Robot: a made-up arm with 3 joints. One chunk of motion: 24 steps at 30 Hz.
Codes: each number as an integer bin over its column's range. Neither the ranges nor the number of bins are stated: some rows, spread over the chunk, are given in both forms.
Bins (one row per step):
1: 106 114 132 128 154 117
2: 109 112 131 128 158 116
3: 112 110 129 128 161 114
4: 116 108 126 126 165 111
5: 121 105 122 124 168 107
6: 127 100 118 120 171 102
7: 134 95 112 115 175 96
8: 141 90 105 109 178 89
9: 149 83 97 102 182 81
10: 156 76 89 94 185 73
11: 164 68 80 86 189 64
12: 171 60 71 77 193 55
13: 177 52 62 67 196 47
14: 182 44 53 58 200 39
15: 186 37 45 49 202 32
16: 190 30 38 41 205 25
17: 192 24 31 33 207 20
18: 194 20 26 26 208 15
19: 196 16 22 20 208 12
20: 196 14 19 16 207 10
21: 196 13 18 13 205 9
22: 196 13 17 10 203 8
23: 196 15 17 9 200 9
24: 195 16 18 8 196 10
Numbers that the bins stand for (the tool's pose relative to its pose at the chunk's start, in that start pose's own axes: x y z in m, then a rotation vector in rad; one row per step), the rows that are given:
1: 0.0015 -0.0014 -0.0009 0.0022 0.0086 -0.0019
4: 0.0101 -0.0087 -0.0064 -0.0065 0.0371 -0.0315
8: 0.0316 -0.0306 -0.0253 -0.0798 0.0707 -0.1402
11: 0.0515 -0.0573 -0.0478 -0.1790 0.0992 -0.2638
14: 0.0670 -0.0865 -0.0722 -0.2998 0.1276 -0.3873
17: 0.0756 -0.1108 -0.0920 -0.4076 0.1458 -0.4812
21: 0.0791 -0.1242 -0.1038 -0.4939 0.1406 -0.5355
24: 0.0782 -0.1205 -0.1038 -0.5155 0.1173 -0.5306
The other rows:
2: 0.0040 -0.0038 -0.0018 0.0022 0.0189 -0.0068
3: 0.0066 -0.0063 -0.0036 0.0022 0.0267 -0.0167
5: 0.0144 -0.0124 -0.0100 -0.0151 0.0448 -0.0513
6: 0.0196 -0.0184 -0.0136 -0.0324 0.0526 -0.0760
7: 0.0256 -0.0245 -0.0190 -0.0539 0.0629 -0.1056
9: 0.0385 -0.0391 -0.0325 -0.1100 0.0811 -0.1798
10: 0.0446 -0.0476 -0.0397 -0.1445 0.0888 -0.2193
12: 0.0575 -0.0671 -0.0560 -0.2178 0.1095 -0.3082
13: 0.0627 -0.0768 -0.0641 -0.2610 0.1173 -0.3478
15: 0.0705 -0.0950 -0.0794 -0.3386 0.1328 -0.4219
16: 0.0739 -0.1035 -0.0857 -0.3731 0.1406 -0.4565
18: 0.0774 -0.1157 -0.0965 -0.4378 0.1484 -0.5059
19: 0.0791 -0.1205 -0.1002 -0.4637 0.1484 -0.5207
20: 0.0791 -0.1230 -0.1029 -0.4810 0.1458 -0.5306
22: 0.0791 -0.1242 -0.1047 -0.5069 0.1354 -0.5405
23: 0.0791 -0.1218 -0.1047 -0.5112 0.1276 -0.5355

